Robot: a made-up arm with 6 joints.
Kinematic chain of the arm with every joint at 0, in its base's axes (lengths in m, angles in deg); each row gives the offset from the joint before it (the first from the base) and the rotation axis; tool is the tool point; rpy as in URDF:
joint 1: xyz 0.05 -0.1 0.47 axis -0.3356 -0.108 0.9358
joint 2: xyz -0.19 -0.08 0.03 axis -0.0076 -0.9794 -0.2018
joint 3: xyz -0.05 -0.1 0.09 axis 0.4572 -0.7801 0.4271
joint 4: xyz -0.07 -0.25 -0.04 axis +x
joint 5: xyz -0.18 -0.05 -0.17 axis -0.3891 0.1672 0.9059
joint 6: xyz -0.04 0.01 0 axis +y
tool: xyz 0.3 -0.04 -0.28 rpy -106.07 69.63 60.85
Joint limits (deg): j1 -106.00..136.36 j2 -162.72..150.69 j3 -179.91..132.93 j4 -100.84..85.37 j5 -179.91..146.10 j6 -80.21..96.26
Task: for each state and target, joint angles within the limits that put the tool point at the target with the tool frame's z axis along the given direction. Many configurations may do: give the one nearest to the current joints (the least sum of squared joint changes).
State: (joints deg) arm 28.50 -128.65 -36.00 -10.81 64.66 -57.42
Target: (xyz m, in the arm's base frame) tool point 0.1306 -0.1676 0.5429 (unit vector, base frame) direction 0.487 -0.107 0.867
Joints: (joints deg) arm 56.84 -155.64 -21.61 6.08 69.51 -80.21
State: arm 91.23 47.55 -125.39 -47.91 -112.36 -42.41
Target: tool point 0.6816 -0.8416 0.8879 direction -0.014 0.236 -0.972
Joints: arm 119.44 85.14 -102.14 -33.70 -70.54 -23.89
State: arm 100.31 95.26 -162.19 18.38 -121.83 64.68
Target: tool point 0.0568 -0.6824 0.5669 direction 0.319 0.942 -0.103
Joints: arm 122.38 63.25 -179.91 40.82 -93.15 29.07
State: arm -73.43 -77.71 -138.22 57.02 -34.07 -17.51
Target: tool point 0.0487 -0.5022 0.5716 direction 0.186 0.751 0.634
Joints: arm -70.35 -93.12 -152.17 38.65 -22.45 -28.48
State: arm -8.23 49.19 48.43 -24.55 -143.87 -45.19
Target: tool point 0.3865 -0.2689 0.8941 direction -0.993 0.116 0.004
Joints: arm 2.06 69.66 90.03 6.45 -142.46 -14.88
